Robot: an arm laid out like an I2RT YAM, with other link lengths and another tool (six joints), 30 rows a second.
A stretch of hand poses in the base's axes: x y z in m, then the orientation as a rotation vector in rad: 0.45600, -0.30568, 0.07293, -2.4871, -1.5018, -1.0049; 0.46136, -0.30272, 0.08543, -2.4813, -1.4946, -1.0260; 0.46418, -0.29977, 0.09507, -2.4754, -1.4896, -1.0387; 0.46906, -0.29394, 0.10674, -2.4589, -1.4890, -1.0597; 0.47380, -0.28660, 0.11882, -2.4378, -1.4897, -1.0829; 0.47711, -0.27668, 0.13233, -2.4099, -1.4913, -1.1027; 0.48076, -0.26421, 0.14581, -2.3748, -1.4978, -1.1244; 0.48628, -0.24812, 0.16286, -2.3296, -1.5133, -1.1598; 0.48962, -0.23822, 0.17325, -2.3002, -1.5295, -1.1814; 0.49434, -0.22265, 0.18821, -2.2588, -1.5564, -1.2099; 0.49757, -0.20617, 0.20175, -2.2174, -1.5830, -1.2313; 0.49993, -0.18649, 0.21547, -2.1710, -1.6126, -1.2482; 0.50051, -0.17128, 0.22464, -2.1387, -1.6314, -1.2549; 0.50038, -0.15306, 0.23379, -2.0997, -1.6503, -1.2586; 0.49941, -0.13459, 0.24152, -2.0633, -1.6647, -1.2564; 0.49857, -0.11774, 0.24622, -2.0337, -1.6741, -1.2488; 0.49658, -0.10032, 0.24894, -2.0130, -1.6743, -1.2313; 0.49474, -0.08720, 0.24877, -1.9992, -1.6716, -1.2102; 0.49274, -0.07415, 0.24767, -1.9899, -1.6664, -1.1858; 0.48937, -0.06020, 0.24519, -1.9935, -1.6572, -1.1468
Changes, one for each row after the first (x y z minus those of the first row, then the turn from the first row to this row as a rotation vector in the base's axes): 0.00536, 0.00296, 0.01250, 0.0093, -0.0116, -0.0020; 0.00818, 0.00591, 0.02214, 0.0169, -0.0180, -0.0021; 0.01306, 0.01174, 0.03381, 0.0291, -0.0296, 0.0044; 0.01780, 0.01908, 0.04589, 0.0436, -0.0425, 0.0137; 0.02111, 0.02900, 0.05940, 0.0617, -0.0524, 0.0277; 0.02476, 0.04147, 0.07288, 0.0813, -0.0642, 0.0473; 0.03028, 0.05756, 0.08993, 0.1018, -0.0870, 0.0742; 0.03362, 0.06746, 0.10032, 0.1108, -0.1027, 0.0940; 0.03834, 0.08303, 0.11528, 0.1203, -0.1250, 0.1235; 0.04157, 0.09951, 0.12882, 0.1292, -0.1427, 0.1539; 0.04393, 0.11919, 0.14254, 0.1385, -0.1581, 0.1889; 0.04451, 0.13440, 0.15171, 0.1458, -0.1651, 0.2136; 0.04438, 0.15262, 0.16086, 0.1567, -0.1697, 0.2428; 0.04341, 0.17109, 0.16859, 0.1687, -0.1694, 0.2702; 0.04257, 0.18794, 0.17329, 0.1799, -0.1645, 0.2928; 0.04058, 0.20536, 0.17601, 0.1921, -0.1506, 0.3089; 0.03874, 0.21848, 0.17584, 0.2021, -0.1336, 0.3205; 0.03674, 0.23153, 0.17474, 0.2110, -0.1137, 0.3290; 0.03337, 0.24548, 0.17226, 0.2147, -0.0827, 0.3308
